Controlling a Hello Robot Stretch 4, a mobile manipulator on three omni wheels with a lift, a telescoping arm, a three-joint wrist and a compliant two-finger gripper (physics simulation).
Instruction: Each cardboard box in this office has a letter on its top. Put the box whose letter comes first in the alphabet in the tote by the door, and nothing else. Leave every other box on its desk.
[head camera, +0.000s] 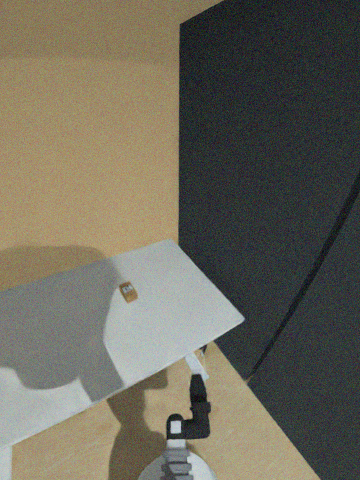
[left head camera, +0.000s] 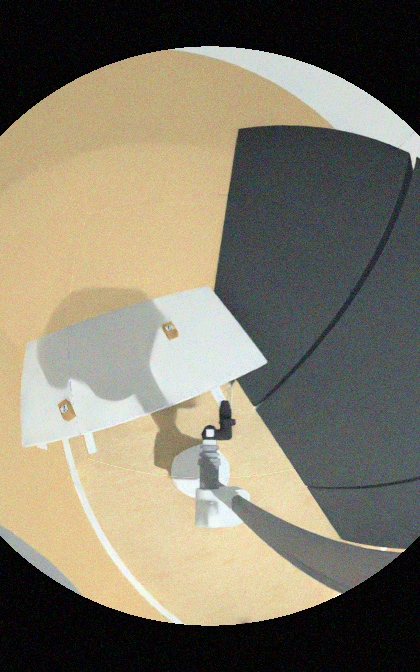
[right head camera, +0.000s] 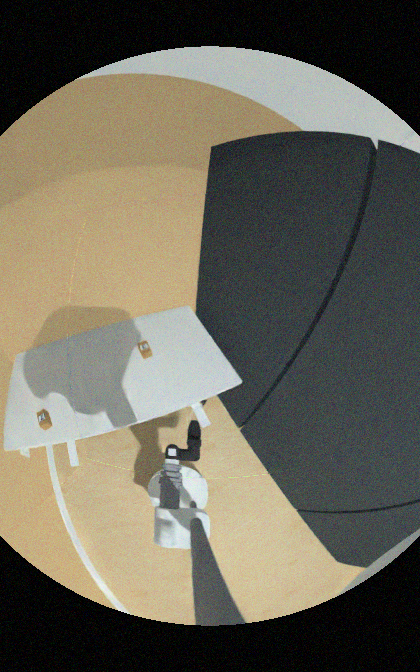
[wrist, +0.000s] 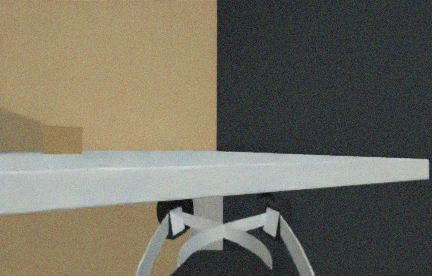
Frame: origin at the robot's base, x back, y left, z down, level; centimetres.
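Where they show: gripper, between the fingertips: (wrist: 223, 206).
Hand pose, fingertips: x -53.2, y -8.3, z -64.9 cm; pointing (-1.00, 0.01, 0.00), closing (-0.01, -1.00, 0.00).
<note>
After its pixels a point has its place.
A small cardboard box (head camera: 130, 296) @[z -73.1, x -73.3, y 21.4 cm] (left head camera: 171, 332) (right head camera: 145, 351) (wrist: 63, 140) @[z -71.7, x -73.6, y 20.9 cm] stands on the right half of the white desk (head camera: 165, 325) @[z -69.2, x -59.6, y 3.9 cm] (left head camera: 210, 340) (right head camera: 185, 355) (wrist: 300, 172) @[z -68.3, x -52.0, y -15.3 cm], toward the back. Its white label carries a letter too blurred to read. A second cardboard box (left head camera: 68, 412) (right head camera: 46, 422) stands near the desk's left front corner; its letter is also unclear. My gripper (wrist: 223, 206) @[z -64.9, x -53.2, y -8.3 cm] is open and empty. It is at the desk's front edge near the right end, below the top's level, to the right of the first box. In the head views the edge partly hides its fingertips. The tote does not show.
A tall dark panel (head camera: 270, 150) @[z -139.6, x -80.9, y -34.6 cm] (left head camera: 300, 240) (right head camera: 270, 240) (wrist: 325, 75) @[z -87.0, x -87.5, y -31.0 cm] stands along the desk's right end. A tan wall (head camera: 90, 150) @[z -133.5, x -113.7, y 40.3 cm] (wrist: 110, 60) @[z -101.3, x -117.7, y 32.9 cm] is behind the desk. A white desk leg (wrist: 207, 207) @[z -57.4, x -84.8, y -4.4 cm] stands under the edge, just beyond the fingers. My shadow falls across the desk's left and middle.
</note>
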